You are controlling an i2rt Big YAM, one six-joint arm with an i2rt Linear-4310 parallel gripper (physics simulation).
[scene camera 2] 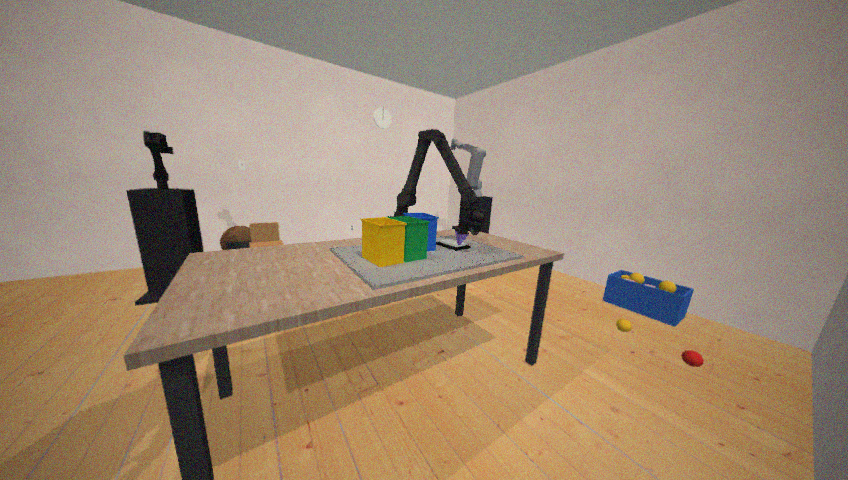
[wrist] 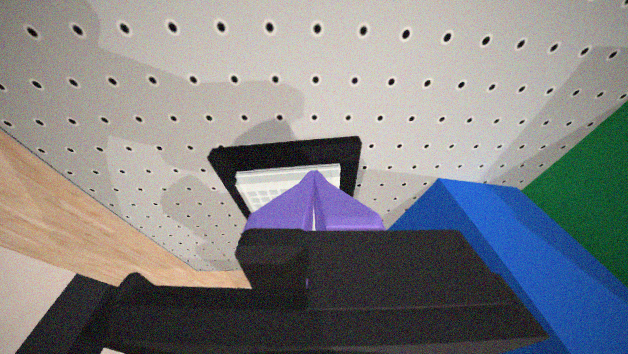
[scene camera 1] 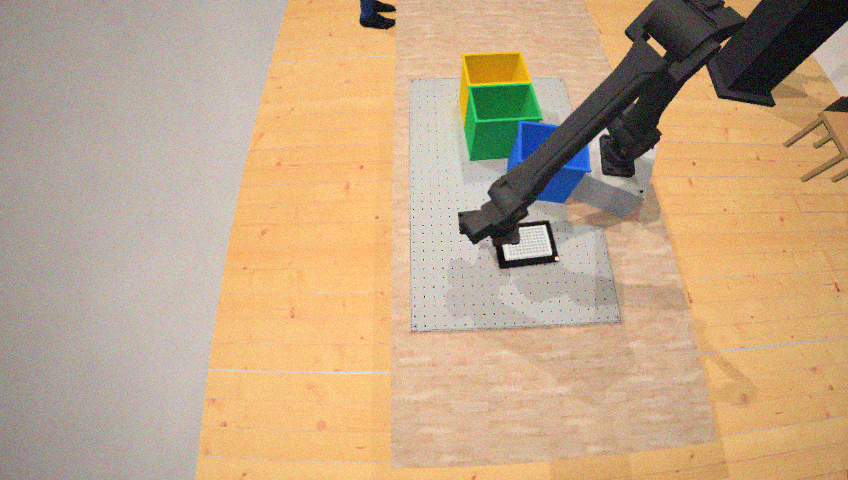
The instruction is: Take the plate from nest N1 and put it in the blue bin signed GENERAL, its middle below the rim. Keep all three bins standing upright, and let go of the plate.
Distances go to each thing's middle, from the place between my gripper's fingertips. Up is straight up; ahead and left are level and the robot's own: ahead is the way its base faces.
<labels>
Right now the white gridded plate (scene camera 1: 534,242) is 70 mm behind my hand, 10 mm to the left of it and 10 mm below it. Round my hand: green bin (scene camera 1: 493,111) (320 mm to the right, 60 mm above, 30 mm ahead); then black nest (scene camera 1: 499,249) (70 mm behind, 20 mm below, 10 mm to the left); then blue bin (scene camera 1: 561,185) (200 mm to the right, 100 mm behind, 60 mm above).
</labels>
